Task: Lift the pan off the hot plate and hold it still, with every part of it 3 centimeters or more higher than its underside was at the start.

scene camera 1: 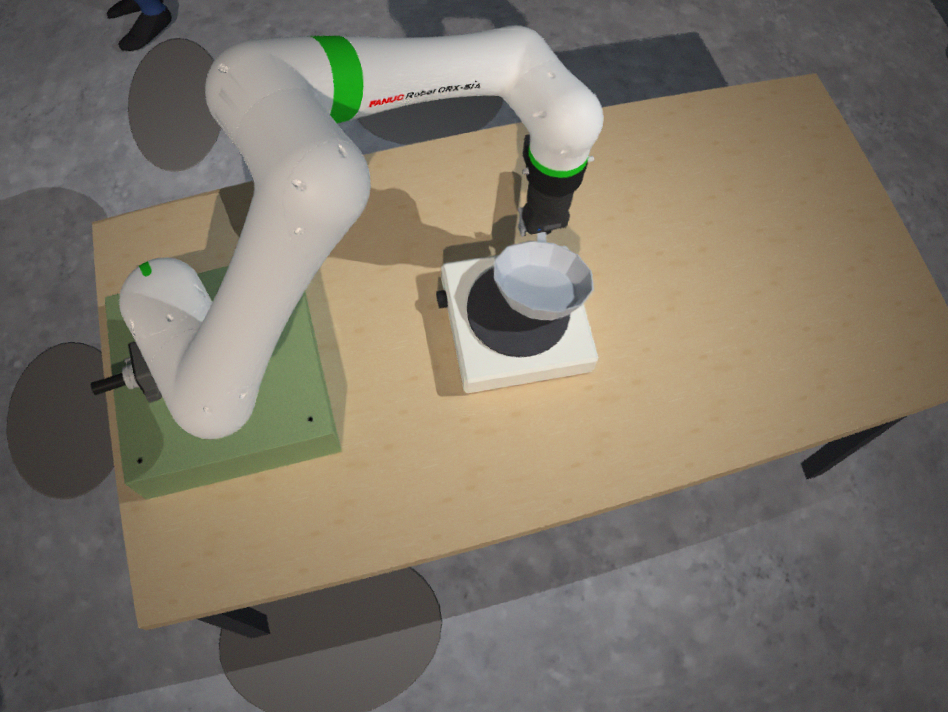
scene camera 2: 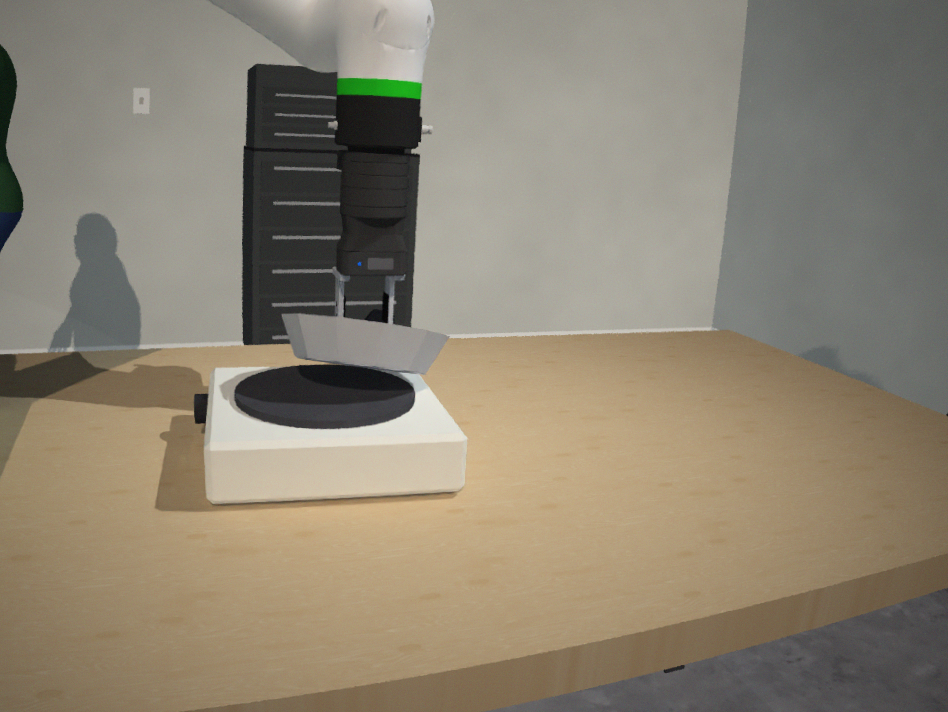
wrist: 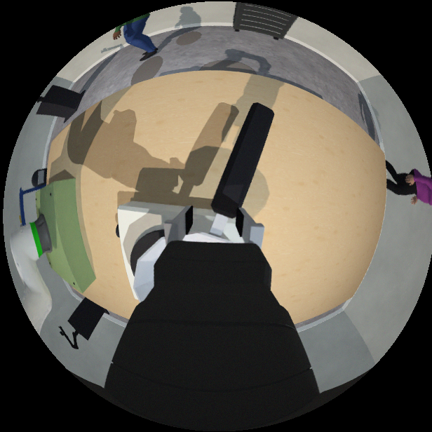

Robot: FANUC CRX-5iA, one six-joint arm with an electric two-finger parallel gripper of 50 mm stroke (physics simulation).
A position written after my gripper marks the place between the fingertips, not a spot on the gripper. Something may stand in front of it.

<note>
In view: my gripper (scene camera 1: 536, 228), a white hot plate (scene camera 2: 305, 432) and a light grey pan (scene camera 2: 371, 343).
The white hot plate also shows in the wrist view (wrist: 140, 224). The light grey pan also shows in scene camera 1 (scene camera 1: 544, 281) and in the wrist view (wrist: 233, 186). My gripper is seen too in the wrist view (wrist: 214, 215).
</note>
